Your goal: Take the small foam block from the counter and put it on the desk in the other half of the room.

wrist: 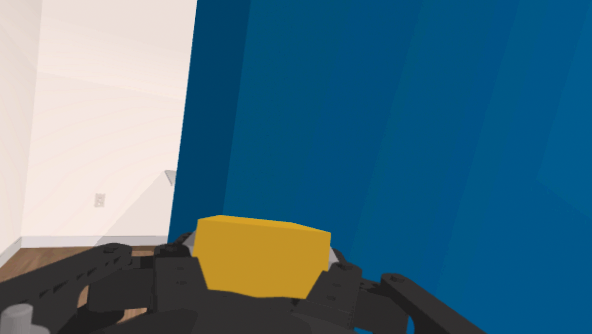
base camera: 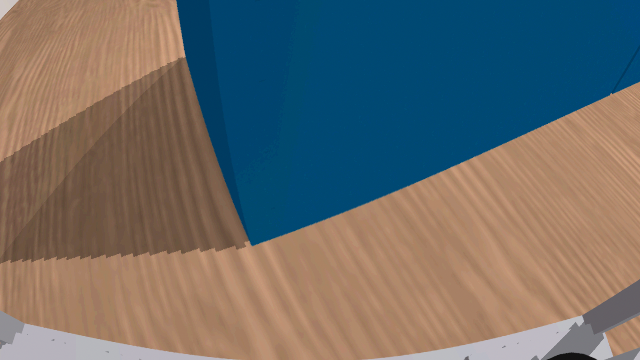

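Frame: origin at the arm's base, x ahead, y left, z up, level; centimetres.
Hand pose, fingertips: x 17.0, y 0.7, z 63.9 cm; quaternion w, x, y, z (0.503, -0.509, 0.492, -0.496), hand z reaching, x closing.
Observation:
After its pixels a point has its place.
The yellow foam block (wrist: 261, 257) @[x 11.0, y 0.6, z 65.8 cm] is in the lower middle of the wrist view, between the two dark fingers. My gripper (wrist: 262, 249) @[x 17.0, y 0.7, z 64.0 cm] is shut on it, with a finger pressed against each side. The block's underside and far side are hidden. Neither the block nor the gripper shows in the base camera view. The counter and the desk cannot be made out in either view.
A tall blue panel or cabinet (base camera: 400, 90) @[x 36.5, y -8.8, z -24.3 cm] (wrist: 375, 125) @[x 37.1, y -10.1, z 73.6 cm] stands on the wood floor (base camera: 350, 280) @[x 26.3, y -4.8, z -39.7 cm] close ahead and to the right. Left of it is a pale wall (wrist: 110, 125) @[x 273.1, y 147.4, z 65.3 cm] with an outlet (wrist: 100, 200) @[x 272.3, y 148.1, z 0.4 cm] and a baseboard (wrist: 95, 241) @[x 271.5, y 147.7, z -35.3 cm].

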